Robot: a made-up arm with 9 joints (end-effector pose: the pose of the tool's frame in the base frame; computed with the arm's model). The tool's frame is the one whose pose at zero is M.
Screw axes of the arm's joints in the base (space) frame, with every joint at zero. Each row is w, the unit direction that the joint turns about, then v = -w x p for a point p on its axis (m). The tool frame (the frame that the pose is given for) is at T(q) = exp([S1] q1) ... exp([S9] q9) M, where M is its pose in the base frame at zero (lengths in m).
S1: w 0 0 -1 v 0 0 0
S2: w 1 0 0 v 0 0.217 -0.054
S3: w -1 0 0 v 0 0.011 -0.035
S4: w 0 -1 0 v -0.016 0 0.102
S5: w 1 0 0 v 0 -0.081 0.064
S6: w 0 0 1 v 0.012 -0.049 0
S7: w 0 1 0 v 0.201 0 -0.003
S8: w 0 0 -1 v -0.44 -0.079 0
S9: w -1 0 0 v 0 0.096 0.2
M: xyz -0.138 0.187 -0.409 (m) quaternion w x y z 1 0 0 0
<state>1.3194 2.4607 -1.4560 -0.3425 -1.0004 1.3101 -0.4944 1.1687 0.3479</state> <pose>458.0 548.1 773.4 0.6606 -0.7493 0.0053 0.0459</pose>
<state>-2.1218 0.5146 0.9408 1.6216 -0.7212 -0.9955 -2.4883 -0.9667 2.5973</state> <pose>-521.9 309.0 -42.0 -0.0872 0.3925 -0.9082 0.1162</pose>
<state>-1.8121 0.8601 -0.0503 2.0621 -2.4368 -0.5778 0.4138 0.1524 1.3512</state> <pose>-135.6 45.4 -98.5 -0.5770 0.2546 -0.5352 0.5619</pose>
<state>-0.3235 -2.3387 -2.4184 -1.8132 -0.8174 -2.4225 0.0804 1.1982 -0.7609</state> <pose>-244.1 -409.4 -147.0 -0.4231 -0.6544 -0.4121 0.4722</pose>
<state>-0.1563 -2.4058 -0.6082 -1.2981 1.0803 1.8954 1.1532 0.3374 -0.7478</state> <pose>-466.6 -13.5 549.0 -0.1350 0.6480 -0.1427 0.7359</pose>
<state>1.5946 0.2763 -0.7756 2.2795 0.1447 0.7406 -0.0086 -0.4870 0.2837</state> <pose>-138.6 -118.1 242.4 -0.8007 -0.2947 -0.4989 0.1522</pose>
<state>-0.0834 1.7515 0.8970 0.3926 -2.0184 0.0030 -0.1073 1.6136 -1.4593</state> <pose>149.4 448.9 -387.5 0.0860 -0.7965 -0.2045 0.5624</pose>
